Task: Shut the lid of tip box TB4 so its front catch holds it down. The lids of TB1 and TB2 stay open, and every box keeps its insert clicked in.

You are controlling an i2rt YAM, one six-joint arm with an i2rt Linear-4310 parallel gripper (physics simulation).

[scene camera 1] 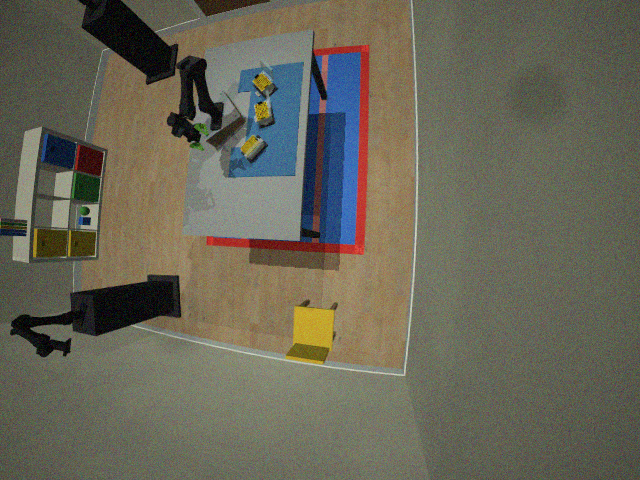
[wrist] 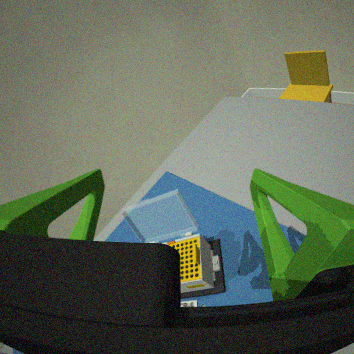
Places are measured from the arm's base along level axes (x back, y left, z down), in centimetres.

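Pixels of known places: gripper, fingertip midpoint: (scene camera 1: 205,142) (wrist: 176,177); arm's base, link origin: (scene camera 1: 217,116).
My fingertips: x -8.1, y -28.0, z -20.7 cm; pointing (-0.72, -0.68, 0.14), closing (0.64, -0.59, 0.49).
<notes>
Ahead of a thing's pixels: the offset from my fingertips to its middle. "pt": to the spot under its first point. Level surfaces: height alone.
Three tip boxes with yellow inserts stand in a row on the blue mat: a far one @[dx -21.5, dy +48.2, dz +22.9 cm] (scene camera 1: 264,82), a middle one @[dx -21.9, dy +27.2, dz +22.9 cm] (scene camera 1: 263,112) and a near one @[pt dx -20.8, dy -0.5, dz +15.8 cm] (scene camera 1: 253,148). Their labels are too small to read, so I cannot tell which is TB4. In the wrist view, one box has a yellow insert @[dx -14.8, dy +5.3, dz +22.9 cm] (wrist: 190,260) seated in a pale body on a dark base @[pt dx -6.9, dy +3.1, dz +28.5 cm] (wrist: 220,282). Its clear lid @[pt dx -19.2, dy -0.4, dz +19.4 cm] (wrist: 162,217) stands open, tilted back. My gripper (scene camera 1: 202,138) (wrist: 176,177) is open and empty, high above the table, to the left of the near box in the scene view.
A brown upright board (scene camera 1: 225,132) stands between my gripper and the boxes. The blue mat @[dz +29.3 cm] (scene camera 1: 281,155) (wrist: 167,182) lies on the grey table @[dz +29.6 cm] (scene camera 1: 248,206) (wrist: 225,140). A yellow chair (scene camera 1: 313,328) (wrist: 307,70), a shelf unit (scene camera 1: 28,196) and a second arm's pedestal (scene camera 1: 121,304) stand farther off.
</notes>
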